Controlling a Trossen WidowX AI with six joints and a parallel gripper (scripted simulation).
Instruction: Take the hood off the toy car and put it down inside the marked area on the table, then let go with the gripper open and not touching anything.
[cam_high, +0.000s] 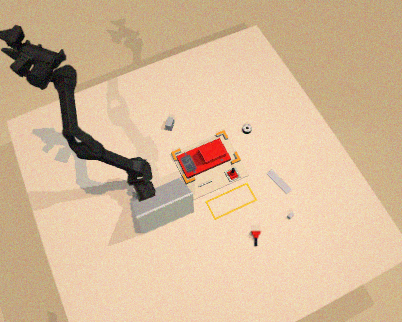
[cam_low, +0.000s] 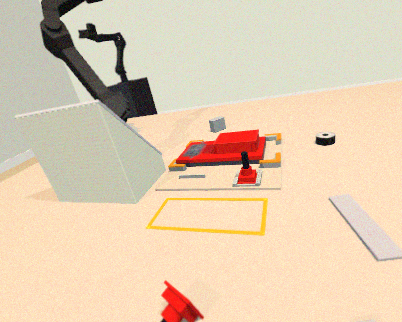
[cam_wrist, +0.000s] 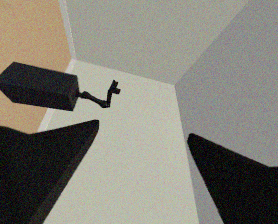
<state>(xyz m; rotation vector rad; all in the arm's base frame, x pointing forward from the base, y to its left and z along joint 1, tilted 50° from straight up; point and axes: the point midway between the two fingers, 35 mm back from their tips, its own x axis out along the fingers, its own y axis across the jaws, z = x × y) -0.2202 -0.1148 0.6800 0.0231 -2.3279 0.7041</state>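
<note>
My gripper tip is now 610 mm short of the red hood, 350 mm to the left of it and 560 mm above it. The rest, counted from my gripper tip: small grey piece: 800 mm ahead, 710 mm to the right, 590 mm below; grey strip: 820 mm ahead, 560 mm to the right, 590 mm below.
</note>
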